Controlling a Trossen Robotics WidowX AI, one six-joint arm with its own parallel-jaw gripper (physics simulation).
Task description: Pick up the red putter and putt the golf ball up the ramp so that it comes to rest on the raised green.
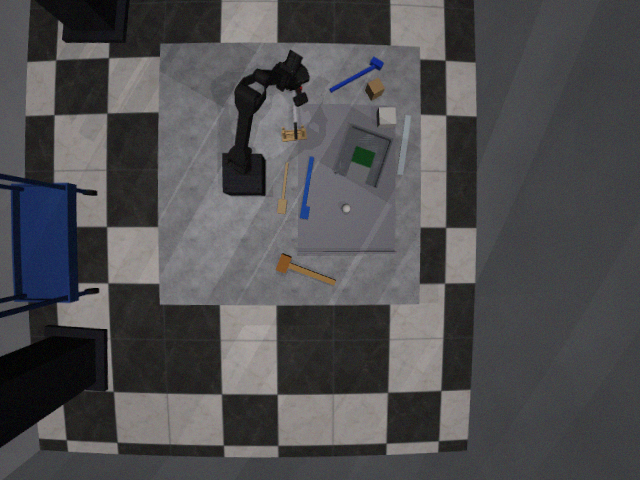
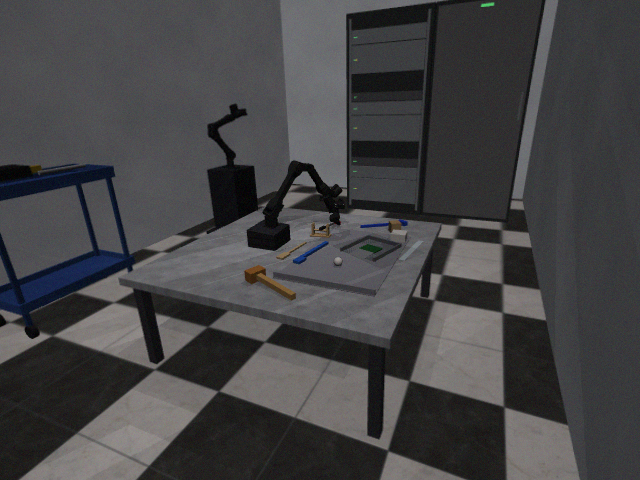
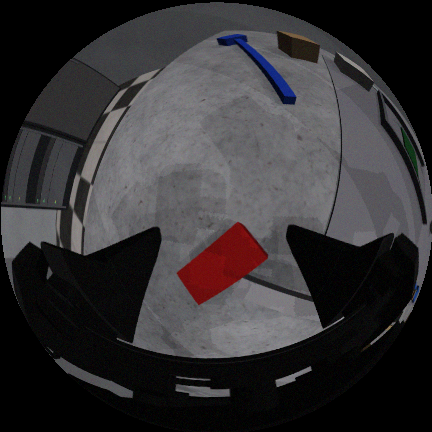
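Seen in the pictures: gripper, fingertip midpoint: [image 1: 300,85] [image 2: 339,221] [image 3: 225,232]; arm's base, origin of the base link: [image 1: 243,167] [image 2: 271,225].
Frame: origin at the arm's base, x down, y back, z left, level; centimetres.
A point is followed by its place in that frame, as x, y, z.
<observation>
The putter's red head [image 3: 222,263] @[7.1, -21.2, 42.1] [image 1: 299,88] shows between and below the fingers of my open gripper [image 3: 225,232] @[7.5, -23.0, 42.8], with no contact visible. Its pale shaft [image 1: 295,111] @[5.6, -21.6, 29.2] runs to a black grip [image 1: 295,129] @[4.2, -22.2, 20.1] [image 2: 323,227] @[4.8, -22.5, 20.9], which rests on a small wooden stand [image 1: 285,138] @[8.1, -17.2, 17.1] [image 2: 320,235] @[8.9, -21.8, 17.9]. The exact height of the fingers over the head is hard to tell. The white golf ball [image 1: 346,208] @[5.4, -48.0, -15.4] [image 2: 338,261] @[6.5, -49.0, -16.6] sits on the grey board [image 1: 323,232] @[9.6, -37.8, -27.2] [image 2: 320,276] @[9.5, -45.5, -29.0]. The green [image 1: 362,157] @[9.0, -55.0, 10.3] [image 2: 370,248] @[9.0, -55.6, 10.2] [image 3: 409,149] lies inside dark walls, open toward the ball's side.
A blue club [image 1: 307,186] @[8.1, -29.0, -5.5] [image 2: 311,251] @[8.3, -29.1, -6.9], a wooden paddle [image 1: 284,186] @[9.1, -17.8, -5.9] and an orange mallet [image 1: 283,263] @[4.8, -19.6, -42.7] [image 2: 254,274] @[5.7, -21.3, -45.7] lie nearby. A blue hammer [image 1: 354,78] @[8.4, -49.2, 48.8] [image 3: 265,67] @[8.3, -43.1, 46.2], brown block [image 1: 373,89] @[3.9, -57.8, 41.2] [image 3: 300,46], white block [image 1: 386,116] @[5.0, -64.9, 29.4] [image 3: 352,69] and pale strip [image 1: 404,144] @[9.6, -75.8, 18.3] lie across the table.
</observation>
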